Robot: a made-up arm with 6 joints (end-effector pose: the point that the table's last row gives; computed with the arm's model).
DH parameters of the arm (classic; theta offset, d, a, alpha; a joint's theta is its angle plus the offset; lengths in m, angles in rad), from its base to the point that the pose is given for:
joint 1: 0 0.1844 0 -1.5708
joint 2: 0.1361 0 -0.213 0
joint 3: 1.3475 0 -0.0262 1.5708
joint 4: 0 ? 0 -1.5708
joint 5: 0 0 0.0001 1.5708
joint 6: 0 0.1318 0 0
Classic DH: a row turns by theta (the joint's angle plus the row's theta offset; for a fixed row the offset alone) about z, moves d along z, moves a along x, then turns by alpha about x.
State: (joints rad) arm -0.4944 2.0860 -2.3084 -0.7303 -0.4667 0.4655
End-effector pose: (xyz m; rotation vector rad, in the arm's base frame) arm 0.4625 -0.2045 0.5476 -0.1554 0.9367 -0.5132
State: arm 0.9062 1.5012 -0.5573 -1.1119 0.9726 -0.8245
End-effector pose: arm 0.2259 0.1299 0.1009 2.5783 -0.8279 1.1820
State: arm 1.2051 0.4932 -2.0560 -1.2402 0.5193 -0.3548
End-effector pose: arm -0.0172 -0.2181 0.7210 -0.0064 0.5015 -0.3623
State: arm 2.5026 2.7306 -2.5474 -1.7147 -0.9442 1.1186
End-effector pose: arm -0.5287 0.2613 0.2170 -2.1642 -0.8769 1.9578
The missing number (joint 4, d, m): 0.2985
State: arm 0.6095 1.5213 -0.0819 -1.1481 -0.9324 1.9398
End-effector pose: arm 0.0826 0.1754 0.0435 -0.1050 -2.6474 -1.5015
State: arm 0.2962 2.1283 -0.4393 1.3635 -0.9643 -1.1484
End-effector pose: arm 0.1964 -0.0508 -0.0268 -0.1206 2.4860 -1.1732
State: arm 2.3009 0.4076 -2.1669 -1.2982 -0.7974 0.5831
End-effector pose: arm 0.1580 -0.3126 0.6564 0.4659 -0.8666 1.3629
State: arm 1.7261 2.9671 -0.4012 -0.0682 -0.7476 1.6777
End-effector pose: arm -0.0018 -0.0282 -0.1417 0.1468 -3.0986 0.2572
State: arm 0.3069 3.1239 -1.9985 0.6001 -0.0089 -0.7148
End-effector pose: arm 0.4323 0.1364 -0.1977 -0.5429 2.5457 0.0626
